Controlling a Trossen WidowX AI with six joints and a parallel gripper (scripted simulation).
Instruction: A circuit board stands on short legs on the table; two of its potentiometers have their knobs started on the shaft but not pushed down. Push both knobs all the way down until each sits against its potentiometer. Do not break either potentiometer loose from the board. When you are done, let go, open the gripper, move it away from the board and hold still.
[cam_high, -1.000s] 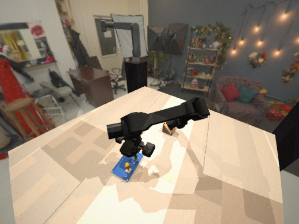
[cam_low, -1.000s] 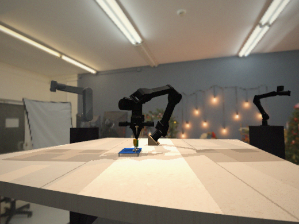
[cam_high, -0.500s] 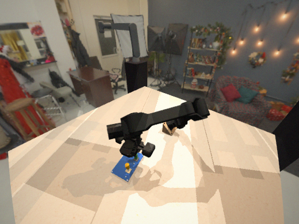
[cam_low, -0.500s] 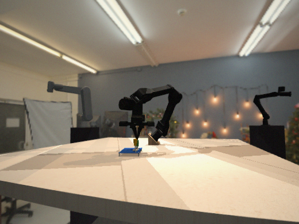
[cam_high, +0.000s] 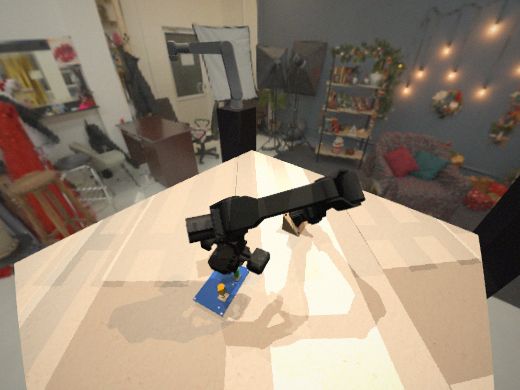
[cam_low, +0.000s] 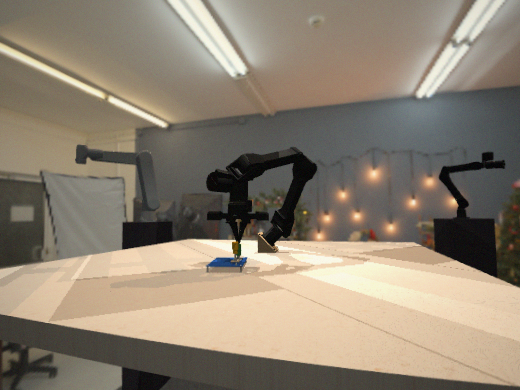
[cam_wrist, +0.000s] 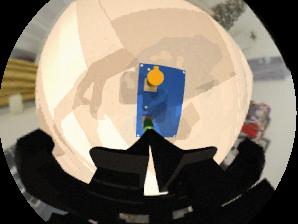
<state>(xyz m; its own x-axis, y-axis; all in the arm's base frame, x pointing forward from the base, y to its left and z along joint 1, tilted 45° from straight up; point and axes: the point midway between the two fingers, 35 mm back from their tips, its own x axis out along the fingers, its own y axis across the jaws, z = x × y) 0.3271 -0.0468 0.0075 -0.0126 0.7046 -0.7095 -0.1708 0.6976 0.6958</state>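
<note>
Now: gripper tip 10 mm above the green knob. Round my gripper tip: orange-yellow knob (70 mm ahead, 10 mm to the left).
</note>
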